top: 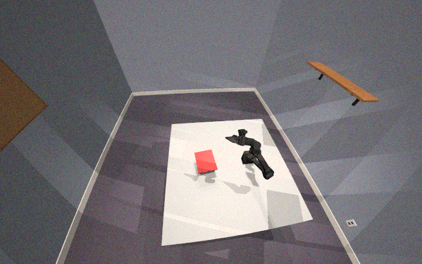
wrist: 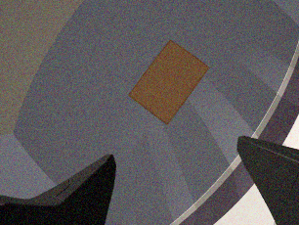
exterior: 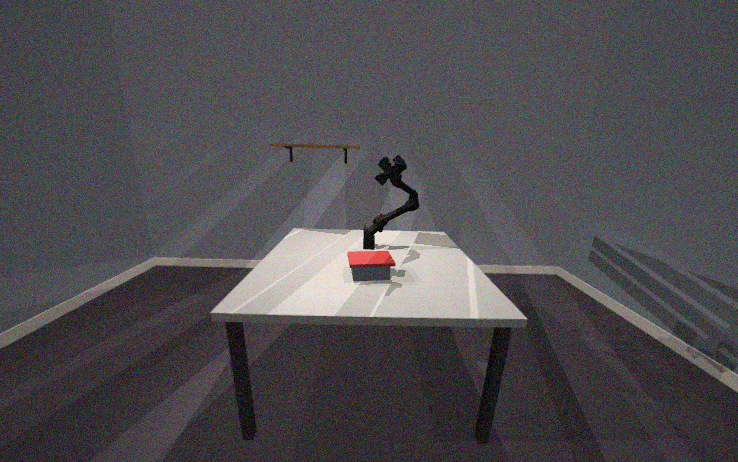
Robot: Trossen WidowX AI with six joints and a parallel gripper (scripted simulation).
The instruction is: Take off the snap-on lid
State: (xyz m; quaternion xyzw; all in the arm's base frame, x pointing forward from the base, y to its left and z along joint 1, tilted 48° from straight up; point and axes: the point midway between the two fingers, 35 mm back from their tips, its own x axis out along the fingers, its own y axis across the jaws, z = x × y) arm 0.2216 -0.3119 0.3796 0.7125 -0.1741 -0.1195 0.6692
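The red lid is 470 mm below my gripper tip, 130 mm ahead of it and 110 mm to the right of it. From my gripper tip the other things lie so: storage box (520 mm below, 130 mm ahead, 110 mm to the right).
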